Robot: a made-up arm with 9 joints. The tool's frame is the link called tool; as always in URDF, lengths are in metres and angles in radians.
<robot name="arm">
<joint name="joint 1" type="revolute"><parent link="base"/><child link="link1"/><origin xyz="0 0 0.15" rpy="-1.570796 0 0"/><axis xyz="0 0 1"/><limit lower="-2.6" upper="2.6" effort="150" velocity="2.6"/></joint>
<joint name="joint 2" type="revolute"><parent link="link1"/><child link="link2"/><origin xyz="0.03 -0.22 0.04" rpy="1.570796 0 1.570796"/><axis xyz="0 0 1"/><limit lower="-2.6" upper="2.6" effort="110" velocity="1.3"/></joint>
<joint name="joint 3" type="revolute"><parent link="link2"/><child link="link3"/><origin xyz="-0.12 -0.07 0.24" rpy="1.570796 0 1.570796"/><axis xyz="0 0 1"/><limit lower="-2.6" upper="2.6" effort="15" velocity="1.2"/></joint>
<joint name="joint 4" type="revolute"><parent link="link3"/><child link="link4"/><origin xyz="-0.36 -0.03 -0.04" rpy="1.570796 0 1.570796"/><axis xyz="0 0 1"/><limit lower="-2.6" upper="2.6" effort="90" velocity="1.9"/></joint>
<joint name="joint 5" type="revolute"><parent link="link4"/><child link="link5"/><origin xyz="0.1 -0.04 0.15" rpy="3.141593 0 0"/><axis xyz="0 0 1"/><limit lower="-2.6" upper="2.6" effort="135" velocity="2.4"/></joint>
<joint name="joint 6" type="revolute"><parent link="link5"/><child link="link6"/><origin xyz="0.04 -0.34 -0.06" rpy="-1.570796 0 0"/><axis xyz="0 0 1"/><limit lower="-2.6" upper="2.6" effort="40" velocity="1.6"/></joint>
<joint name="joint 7" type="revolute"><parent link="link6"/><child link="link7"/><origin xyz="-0.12 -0.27 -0.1" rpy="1.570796 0 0"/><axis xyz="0 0 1"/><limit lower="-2.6" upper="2.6" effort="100" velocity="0.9"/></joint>
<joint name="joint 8" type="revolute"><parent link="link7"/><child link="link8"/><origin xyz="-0.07 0.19 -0.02" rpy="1.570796 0 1.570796"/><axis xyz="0 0 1"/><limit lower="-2.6" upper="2.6" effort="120" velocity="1.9"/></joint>
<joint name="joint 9" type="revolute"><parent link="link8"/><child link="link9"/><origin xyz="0.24 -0.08 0.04" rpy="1.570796 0 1.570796"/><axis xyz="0 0 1"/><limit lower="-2.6" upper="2.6" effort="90" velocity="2.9"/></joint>
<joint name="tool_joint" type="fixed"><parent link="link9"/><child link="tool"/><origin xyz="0.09 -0.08 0.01" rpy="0 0 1.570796"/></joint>
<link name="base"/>
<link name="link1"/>
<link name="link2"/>
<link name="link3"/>
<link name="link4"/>
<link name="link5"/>
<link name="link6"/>
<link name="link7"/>
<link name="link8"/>
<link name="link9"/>
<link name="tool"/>
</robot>
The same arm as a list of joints. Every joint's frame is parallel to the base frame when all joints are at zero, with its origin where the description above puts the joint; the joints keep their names.
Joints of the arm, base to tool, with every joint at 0 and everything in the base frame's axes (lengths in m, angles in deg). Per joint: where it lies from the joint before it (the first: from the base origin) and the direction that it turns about. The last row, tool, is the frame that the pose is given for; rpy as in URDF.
joint 1: origin 0.0000 0.0000 0.1500 axis +y
joint 2: origin 0.0300 0.0400 0.2200 axis +x
joint 3: origin 0.2400 -0.0700 0.1200 axis -z
joint 4: origin -0.0300 -0.3600 0.0400 axis +y
joint 5: origin 0.1000 0.1500 0.0400 axis -y
joint 6: origin 0.0400 0.0600 -0.3400 axis +z
joint 7: origin -0.1200 -0.2700 -0.1000 axis -y
joint 8: origin -0.0700 0.0200 0.1900 axis +x
joint 9: origin 0.0400 0.0800 0.2400 axis +z
tool: origin -0.0800 -0.0900 0.0100 rpy 0.00 0.00 0.00
Joint limits (deg, base to tool): -148.97..148.97 -148.97..148.97 -148.97..148.97 -148.97..148.97 -148.97..148.97 -148.97..148.97 -148.97..148.97 -148.97..148.97 -148.97..148.97

